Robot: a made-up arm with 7 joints. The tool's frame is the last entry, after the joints. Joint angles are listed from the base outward. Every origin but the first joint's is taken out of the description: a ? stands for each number. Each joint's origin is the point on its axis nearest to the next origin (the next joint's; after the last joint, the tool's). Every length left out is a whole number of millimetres.
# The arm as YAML. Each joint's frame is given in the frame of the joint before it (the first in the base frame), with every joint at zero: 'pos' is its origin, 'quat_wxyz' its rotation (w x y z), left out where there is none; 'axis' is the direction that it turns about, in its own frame. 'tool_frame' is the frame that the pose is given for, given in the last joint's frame.
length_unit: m
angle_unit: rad
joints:
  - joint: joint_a
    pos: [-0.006, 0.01, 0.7]
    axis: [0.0, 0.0, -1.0]
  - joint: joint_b
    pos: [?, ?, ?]
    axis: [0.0, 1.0, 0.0]
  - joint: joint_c
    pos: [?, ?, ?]
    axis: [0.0, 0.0, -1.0]
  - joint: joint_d
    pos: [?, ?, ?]
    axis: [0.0, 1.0, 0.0]
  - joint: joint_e
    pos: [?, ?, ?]
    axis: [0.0, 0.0, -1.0]
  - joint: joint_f
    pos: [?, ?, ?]
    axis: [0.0, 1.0, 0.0]
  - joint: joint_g
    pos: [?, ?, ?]
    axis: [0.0, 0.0, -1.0]
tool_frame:
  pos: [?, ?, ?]
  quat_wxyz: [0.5, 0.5, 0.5, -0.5]
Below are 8 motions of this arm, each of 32 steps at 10 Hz.
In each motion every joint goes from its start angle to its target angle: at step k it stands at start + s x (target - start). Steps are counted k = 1, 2, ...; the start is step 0. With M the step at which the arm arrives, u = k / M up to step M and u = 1 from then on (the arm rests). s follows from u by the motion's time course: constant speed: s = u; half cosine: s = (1 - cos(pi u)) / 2; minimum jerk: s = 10 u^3 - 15 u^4 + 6 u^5.
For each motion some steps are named. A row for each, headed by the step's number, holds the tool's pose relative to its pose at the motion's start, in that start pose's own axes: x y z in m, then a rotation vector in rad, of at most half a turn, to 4 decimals.
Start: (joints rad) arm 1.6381 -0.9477 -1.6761 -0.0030 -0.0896 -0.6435 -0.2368
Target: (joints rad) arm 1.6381 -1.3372 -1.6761 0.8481 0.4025 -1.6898 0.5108
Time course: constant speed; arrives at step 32
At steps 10, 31, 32:
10: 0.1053 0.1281 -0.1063 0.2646 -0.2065 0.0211
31: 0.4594 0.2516 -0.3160 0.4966 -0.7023 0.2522
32: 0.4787 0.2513 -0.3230 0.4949 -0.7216 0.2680

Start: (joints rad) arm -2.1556 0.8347 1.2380 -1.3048 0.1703 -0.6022 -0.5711
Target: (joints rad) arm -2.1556 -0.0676 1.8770 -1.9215 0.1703 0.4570 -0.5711
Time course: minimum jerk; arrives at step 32
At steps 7, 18, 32:
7: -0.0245 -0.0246 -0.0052 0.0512 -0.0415 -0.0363
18: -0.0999 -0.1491 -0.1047 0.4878 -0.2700 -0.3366
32: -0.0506 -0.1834 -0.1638 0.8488 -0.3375 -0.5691

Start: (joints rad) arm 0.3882 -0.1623 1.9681 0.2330 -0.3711 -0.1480 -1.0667
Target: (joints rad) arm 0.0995 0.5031 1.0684 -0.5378 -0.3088 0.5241 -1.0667
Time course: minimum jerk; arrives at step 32
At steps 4, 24, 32:
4: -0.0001 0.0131 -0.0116 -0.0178 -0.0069 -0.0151
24: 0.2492 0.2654 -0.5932 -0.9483 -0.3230 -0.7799
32: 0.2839 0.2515 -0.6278 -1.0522 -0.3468 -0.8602

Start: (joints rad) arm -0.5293 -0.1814 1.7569 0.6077 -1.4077 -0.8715 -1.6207
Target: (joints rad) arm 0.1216 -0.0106 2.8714 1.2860 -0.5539 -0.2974 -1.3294
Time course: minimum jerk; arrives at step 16
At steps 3, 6, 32:
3: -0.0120 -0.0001 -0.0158 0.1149 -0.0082 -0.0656
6: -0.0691 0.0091 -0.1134 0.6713 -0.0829 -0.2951
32: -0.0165 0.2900 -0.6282 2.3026 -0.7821 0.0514

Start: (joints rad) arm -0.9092 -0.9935 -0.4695 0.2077 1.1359 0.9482 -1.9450
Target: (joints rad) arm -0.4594 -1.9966 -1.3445 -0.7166 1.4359 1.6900 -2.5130
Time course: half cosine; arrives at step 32
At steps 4, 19, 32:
4: 0.0383 -0.0142 -0.0372 -0.0599 -0.0341 0.0063
19: 0.6970 -0.2456 -0.2353 -1.0176 -0.2873 -0.3206
32: 0.9335 -0.3454 -0.1182 -1.3805 -0.0202 -0.7756

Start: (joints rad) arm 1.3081 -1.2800 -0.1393 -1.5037 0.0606 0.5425 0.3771
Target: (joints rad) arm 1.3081 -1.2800 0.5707 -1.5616 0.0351 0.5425 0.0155
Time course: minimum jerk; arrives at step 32
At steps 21, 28, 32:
21: 0.0799 -0.1108 -0.2943 0.0118 -0.4339 0.1781
28: 0.1248 -0.1209 -0.3706 0.0160 -0.5611 0.2027
32: 0.1286 -0.1213 -0.3763 0.0164 -0.5710 0.2041

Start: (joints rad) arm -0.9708 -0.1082 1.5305 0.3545 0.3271 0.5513 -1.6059
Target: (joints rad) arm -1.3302 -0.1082 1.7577 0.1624 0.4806 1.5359 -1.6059
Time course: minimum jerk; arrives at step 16
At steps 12, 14, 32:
12: 0.0955 0.0117 0.0530 -0.0051 0.7415 0.0604
14: 0.1090 0.0128 0.0553 -0.0088 0.8142 0.0668
32: 0.1115 0.0130 0.0557 -0.0096 0.8276 0.0680

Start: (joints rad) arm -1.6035 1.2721 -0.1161 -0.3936 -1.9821 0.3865 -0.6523
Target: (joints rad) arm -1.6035 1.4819 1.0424 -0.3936 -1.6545 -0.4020 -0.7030
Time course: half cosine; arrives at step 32
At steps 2, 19, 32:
2: -0.0003 -0.0018 0.0027 0.0108 0.0037 0.0087
19: 0.0229 -0.1164 0.1666 0.8138 0.1398 0.3718
32: 0.0630 -0.1629 0.2579 1.2842 0.1392 0.3353

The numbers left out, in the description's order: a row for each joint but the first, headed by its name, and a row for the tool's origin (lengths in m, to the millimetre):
joint_b: -0.005 -0.054 0.0
joint_c: -0.009 0.0 0.441
joint_d: 0.025 -0.03 0.0
joint_e: -0.008 0.0 0.491
joint_f: -0.024 0.022 0.0
joint_g: 0.006 0.0 0.156
tool: -0.003 -0.026 0.0

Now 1 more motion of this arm.
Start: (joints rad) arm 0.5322 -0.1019 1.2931 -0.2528 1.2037 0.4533 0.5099
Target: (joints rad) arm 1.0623 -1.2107 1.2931 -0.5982 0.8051 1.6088 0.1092
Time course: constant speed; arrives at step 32
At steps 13, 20, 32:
13: 0.0322 0.4662 0.2480 -0.3040 0.1551 -0.7465
20: 0.1728 0.6469 0.4021 -0.5529 0.3244 -1.0604
32: 0.5359 0.8023 0.6073 -1.1041 0.6809 -1.3924

